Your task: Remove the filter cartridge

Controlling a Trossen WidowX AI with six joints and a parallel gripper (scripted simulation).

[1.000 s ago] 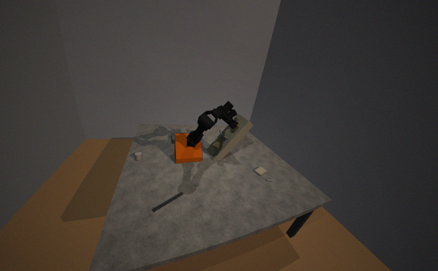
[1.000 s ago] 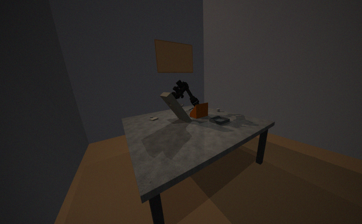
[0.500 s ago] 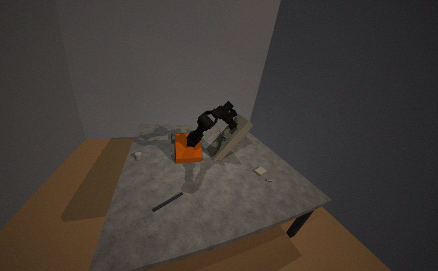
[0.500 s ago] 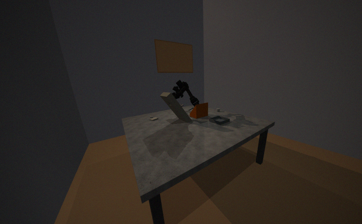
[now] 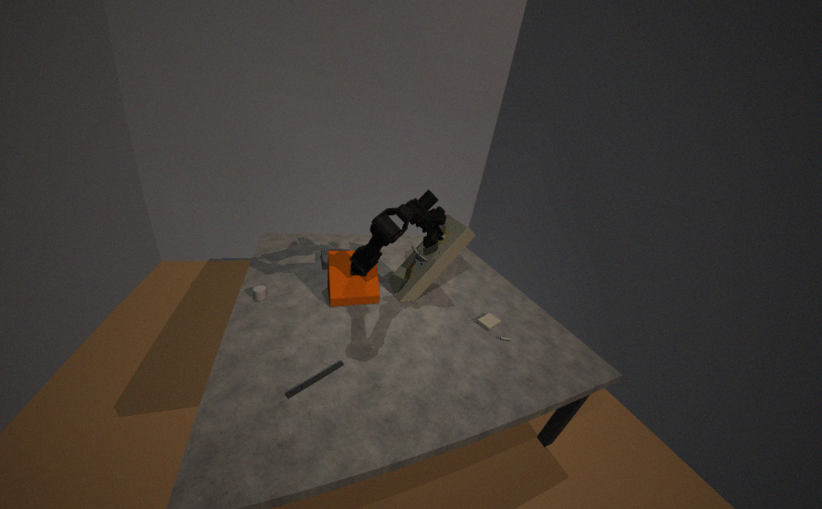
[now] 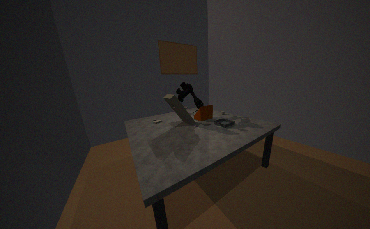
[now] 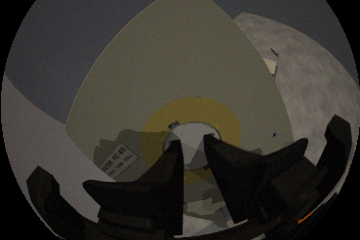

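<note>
The round filter cartridge is 10 mm below my gripper tip and 10 mm ahead of it. Also, from my gripper tip: pale pad (260 mm to the right, 250 mm below, 170 mm ahead); service panel (80 mm below, 40 mm behind); narrow pale ledge (100 mm below, 90 mm behind, 10 mm to the right).
</note>
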